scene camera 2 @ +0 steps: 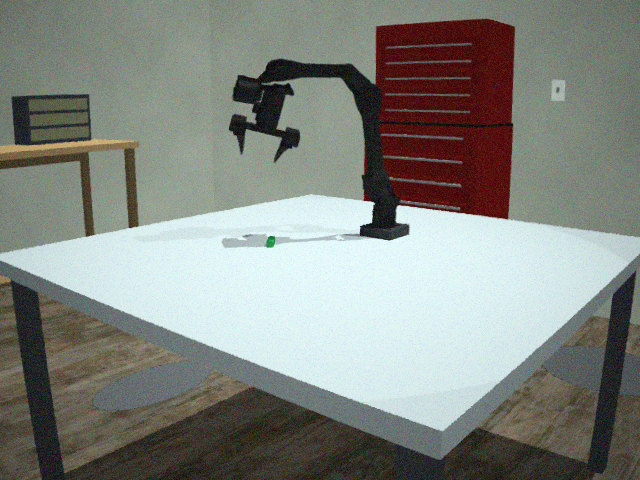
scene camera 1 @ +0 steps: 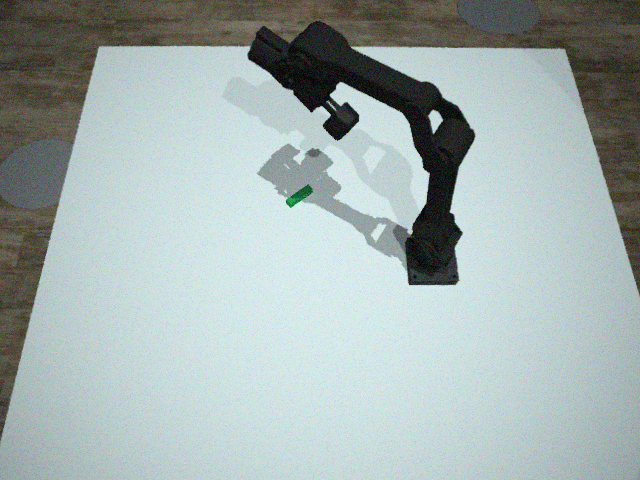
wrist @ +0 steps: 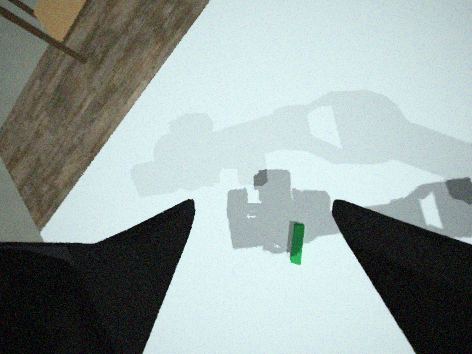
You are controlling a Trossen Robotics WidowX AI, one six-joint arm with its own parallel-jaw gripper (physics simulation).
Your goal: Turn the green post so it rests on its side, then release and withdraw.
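The green post (scene camera 1: pixel 299 195) (scene camera 2: pixel 270 241) (wrist: pixel 297 243) lies on its side on the white table (scene camera 1: pixel 320 361) (scene camera 2: pixel 330 310) (wrist: pixel 240 310), partly in the arm's shadow. My gripper (scene camera 2: pixel 257 158) (wrist: pixel 262 205) is open and empty, high above the table. In the wrist view the post shows between and beyond the two wide-spread fingers, far below them. In scene camera 1 the fingertips are partly hidden by the gripper's own body, and the gripper is farther back than the post.
The arm's base (scene camera 1: pixel 433 271) (scene camera 2: pixel 384 230) stands on the table to the right of the post. Beyond the table are a red drawer cabinet (scene camera 2: pixel 429 103) and a wooden bench (scene camera 2: pixel 111 144) with a small drawer unit (scene camera 2: pixel 57 119) on it.
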